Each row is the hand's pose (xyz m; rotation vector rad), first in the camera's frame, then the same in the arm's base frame.
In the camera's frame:
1: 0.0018 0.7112 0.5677 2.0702 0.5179 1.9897
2: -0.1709 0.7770 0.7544 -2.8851 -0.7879 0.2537
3: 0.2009 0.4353 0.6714 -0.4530 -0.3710 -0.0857
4: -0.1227 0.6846 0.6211 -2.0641 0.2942 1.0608
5: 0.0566 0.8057 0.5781 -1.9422 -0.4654 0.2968
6: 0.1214 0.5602 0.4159 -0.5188 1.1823 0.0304
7: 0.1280 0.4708 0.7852 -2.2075 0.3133 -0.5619
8: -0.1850 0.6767 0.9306 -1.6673 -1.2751 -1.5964
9: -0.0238 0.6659 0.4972 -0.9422 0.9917 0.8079
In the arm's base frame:
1: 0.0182 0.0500 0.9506 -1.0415 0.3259 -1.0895
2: -0.0113 -0.2080 0.9109 -0.8421 -1.1892 -0.0977
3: 0.3046 0.1722 0.7787 1.4283 -0.1575 0.4341
4: -0.0330 -0.0464 0.8660 -0.3846 -1.1330 1.1841
5: 0.0390 0.0362 1.0575 0.0422 -0.9322 0.3744
6: 0.0536 0.2841 0.8869 0.6220 0.6493 1.6875
7: 0.3117 0.0334 0.7645 -0.5042 -0.0837 0.3750
8: 0.1150 -0.3158 0.7937 -0.0818 -0.0457 -1.1371
9: -0.0319 0.1077 0.9077 0.3736 -0.2698 1.9414

